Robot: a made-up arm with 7 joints. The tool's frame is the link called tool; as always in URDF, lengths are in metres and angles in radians. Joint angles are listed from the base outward. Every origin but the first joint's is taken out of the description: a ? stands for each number. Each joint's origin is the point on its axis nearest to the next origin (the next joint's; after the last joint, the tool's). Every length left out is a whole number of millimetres.
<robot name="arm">
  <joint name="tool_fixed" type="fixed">
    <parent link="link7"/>
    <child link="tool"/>
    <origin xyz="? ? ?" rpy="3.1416 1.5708 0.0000"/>
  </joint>
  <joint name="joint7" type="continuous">
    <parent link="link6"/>
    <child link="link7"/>
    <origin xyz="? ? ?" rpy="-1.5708 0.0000 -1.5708"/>
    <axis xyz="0 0 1"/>
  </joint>
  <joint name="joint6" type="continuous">
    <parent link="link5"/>
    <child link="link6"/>
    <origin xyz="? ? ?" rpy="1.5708 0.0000 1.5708"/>
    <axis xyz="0 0 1"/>
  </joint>
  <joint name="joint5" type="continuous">
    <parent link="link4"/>
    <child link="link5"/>
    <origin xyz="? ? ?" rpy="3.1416 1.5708 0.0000"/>
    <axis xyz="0 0 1"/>
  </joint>
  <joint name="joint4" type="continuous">
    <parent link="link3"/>
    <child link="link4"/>
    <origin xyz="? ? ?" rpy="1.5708 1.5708 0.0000"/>
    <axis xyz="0 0 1"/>
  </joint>
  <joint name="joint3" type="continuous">
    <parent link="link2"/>
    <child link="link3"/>
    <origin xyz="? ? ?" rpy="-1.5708 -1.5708 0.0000"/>
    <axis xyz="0 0 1"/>
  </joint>
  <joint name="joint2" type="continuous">
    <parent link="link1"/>
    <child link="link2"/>
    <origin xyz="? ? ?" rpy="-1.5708 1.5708 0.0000"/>
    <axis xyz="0 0 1"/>
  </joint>
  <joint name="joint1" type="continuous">
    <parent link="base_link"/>
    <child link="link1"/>
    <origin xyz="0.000 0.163 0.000" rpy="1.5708 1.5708 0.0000"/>
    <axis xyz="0 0 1"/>
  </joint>
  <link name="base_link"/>
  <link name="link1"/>
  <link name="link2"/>
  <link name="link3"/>
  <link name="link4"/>
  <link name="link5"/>
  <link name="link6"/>
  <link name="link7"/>
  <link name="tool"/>
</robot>
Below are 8 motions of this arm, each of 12 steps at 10 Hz.
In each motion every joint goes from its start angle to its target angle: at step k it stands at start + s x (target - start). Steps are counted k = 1, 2, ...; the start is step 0. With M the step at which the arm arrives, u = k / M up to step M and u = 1 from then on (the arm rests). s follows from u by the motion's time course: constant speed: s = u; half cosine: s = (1 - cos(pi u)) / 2; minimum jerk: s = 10 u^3 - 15 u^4 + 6 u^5.
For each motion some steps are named. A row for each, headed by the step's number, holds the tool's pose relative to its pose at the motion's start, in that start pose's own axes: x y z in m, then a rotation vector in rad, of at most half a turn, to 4 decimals.
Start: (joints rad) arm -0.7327 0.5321 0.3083 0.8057 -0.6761 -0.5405 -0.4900
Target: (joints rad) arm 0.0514 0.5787 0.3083 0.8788 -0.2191 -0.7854 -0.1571
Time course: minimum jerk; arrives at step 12
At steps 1, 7, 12:
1: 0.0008 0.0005 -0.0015 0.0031 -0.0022 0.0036
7: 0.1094 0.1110 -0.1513 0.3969 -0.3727 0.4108
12: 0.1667 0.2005 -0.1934 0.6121 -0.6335 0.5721

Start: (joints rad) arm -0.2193 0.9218 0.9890 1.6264 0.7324 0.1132 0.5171
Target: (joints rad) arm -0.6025 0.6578 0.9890 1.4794 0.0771 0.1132 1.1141
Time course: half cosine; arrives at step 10
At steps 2, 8, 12:
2: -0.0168 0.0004 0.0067 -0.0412 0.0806 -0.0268
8: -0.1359 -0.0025 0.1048 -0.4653 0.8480 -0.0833
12: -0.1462 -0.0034 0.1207 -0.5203 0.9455 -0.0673

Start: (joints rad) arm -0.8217 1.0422 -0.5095 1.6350 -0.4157 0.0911 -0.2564
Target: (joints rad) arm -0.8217 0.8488 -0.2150 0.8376 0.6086 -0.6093 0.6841
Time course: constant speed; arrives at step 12
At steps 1, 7, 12:
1: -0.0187 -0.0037 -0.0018 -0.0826 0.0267 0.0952
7: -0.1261 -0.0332 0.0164 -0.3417 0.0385 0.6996
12: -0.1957 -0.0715 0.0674 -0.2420 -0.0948 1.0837

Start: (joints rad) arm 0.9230 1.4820 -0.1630 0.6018 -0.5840 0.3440 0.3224
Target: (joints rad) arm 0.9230 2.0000 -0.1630 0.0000 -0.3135 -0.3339 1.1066
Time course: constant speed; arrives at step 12
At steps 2, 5, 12:
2: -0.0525 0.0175 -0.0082 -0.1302 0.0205 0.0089
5: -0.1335 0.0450 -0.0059 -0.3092 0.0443 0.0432
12: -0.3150 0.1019 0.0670 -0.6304 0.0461 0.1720

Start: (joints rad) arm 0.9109 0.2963 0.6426 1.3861 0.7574 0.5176 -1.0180
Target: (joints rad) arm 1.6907 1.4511 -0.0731 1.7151 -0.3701 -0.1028 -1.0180
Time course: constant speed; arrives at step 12
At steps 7, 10, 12:
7: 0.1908 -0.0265 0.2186 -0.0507 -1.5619 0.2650
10: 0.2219 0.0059 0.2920 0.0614 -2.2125 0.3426
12: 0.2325 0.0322 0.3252 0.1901 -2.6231 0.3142

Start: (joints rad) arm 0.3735 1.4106 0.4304 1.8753 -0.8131 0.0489 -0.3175
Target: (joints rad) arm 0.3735 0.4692 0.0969 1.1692 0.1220 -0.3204 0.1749
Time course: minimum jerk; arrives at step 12
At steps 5, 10, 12:
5: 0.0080 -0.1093 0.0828 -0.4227 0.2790 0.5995
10: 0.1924 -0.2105 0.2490 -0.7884 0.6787 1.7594
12: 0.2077 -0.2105 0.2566 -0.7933 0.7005 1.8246

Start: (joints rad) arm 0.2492 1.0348 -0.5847 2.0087 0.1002 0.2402 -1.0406
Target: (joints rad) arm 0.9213 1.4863 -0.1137 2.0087 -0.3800 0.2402 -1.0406
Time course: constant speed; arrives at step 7
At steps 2, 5, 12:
2: 0.0229 0.0599 -0.0747 0.3019 -0.3073 -0.1581
5: 0.0893 0.1778 -0.1393 0.7876 -0.7168 -0.4266
12: 0.1450 0.2631 -0.1410 1.1318 -0.9452 -0.6312

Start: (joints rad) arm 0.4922 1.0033 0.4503 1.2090 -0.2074 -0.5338 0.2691
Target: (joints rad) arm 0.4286 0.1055 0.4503 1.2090 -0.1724 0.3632 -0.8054
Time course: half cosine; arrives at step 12
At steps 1, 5, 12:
1: -0.0008 -0.0055 0.0007 0.0187 0.0167 0.0196
5: 0.0015 -0.1193 0.0161 0.3487 0.4405 0.3513
12: 0.0877 -0.2982 0.0430 0.5305 1.4043 0.4873

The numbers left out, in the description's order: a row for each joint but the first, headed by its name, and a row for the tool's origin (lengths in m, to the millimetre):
tool: 0.000 0.000 0.000
joint7: 0.000 0.000 0.000
joint6: 0.000 0.000 0.000
joint5: 0.314 0.000 0.000
joint4: 0.000 0.000 0.000
joint3: 0.000 -0.210 0.000
joint2: 0.000 0.000 0.000

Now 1 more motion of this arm.
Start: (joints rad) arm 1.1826 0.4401 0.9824 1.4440 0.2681 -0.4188 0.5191
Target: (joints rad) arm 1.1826 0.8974 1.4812 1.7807 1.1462 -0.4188 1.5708
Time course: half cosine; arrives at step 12
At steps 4, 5, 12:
4: 0.0623 0.0496 -0.0184 -0.1436 -0.2557 -0.0241
5: 0.0954 0.0689 -0.0242 -0.2286 -0.3850 -0.0581
12: 0.2802 0.1167 -0.0178 -0.7929 -1.0392 -0.4879

